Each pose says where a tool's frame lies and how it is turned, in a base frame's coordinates. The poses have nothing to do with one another.
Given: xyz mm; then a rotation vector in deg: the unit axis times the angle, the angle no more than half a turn.
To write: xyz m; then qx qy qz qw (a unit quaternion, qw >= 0). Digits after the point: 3 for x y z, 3 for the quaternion.
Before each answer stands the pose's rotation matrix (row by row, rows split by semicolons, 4 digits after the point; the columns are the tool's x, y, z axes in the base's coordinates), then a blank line. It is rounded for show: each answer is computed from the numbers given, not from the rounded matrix.
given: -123 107 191 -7.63 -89.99 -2.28
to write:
0.0012 0.1099 -0.9939; 0.0594 0.9922 0.1097; 0.9982 -0.0592 -0.0053

-0.123 0.107 0.191 -0.060 -0.706 -0.018 0.705
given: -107 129 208 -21.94 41.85 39.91
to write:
0.5382 -0.6957 0.4757; 0.4422 0.7136 0.5434; -0.7175 -0.0821 0.6917

-0.107 0.129 0.208 -0.182 0.348 0.332 0.858
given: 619 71 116 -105.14 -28.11 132.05
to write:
-0.2375 0.0815 -0.9680; 0.3198 -0.9344 -0.1572; -0.9172 -0.3469 0.1958

0.619 0.071 0.116 -0.613 -0.164 0.769 0.077
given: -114 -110 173 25.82 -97.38 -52.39
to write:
-0.3272 0.1500 -0.9330; -0.6959 0.6297 0.3453; 0.6393 0.7622 -0.1017

-0.114 -0.110 0.173 0.190 -0.717 -0.386 0.548
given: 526 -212 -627 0.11 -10.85 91.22
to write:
-0.0325 -0.9926 -0.1168; 0.9923 -0.0181 -0.1223; 0.1193 -0.1199 0.9856

0.526 -0.212 -0.627 0.001 -0.085 0.713 0.696
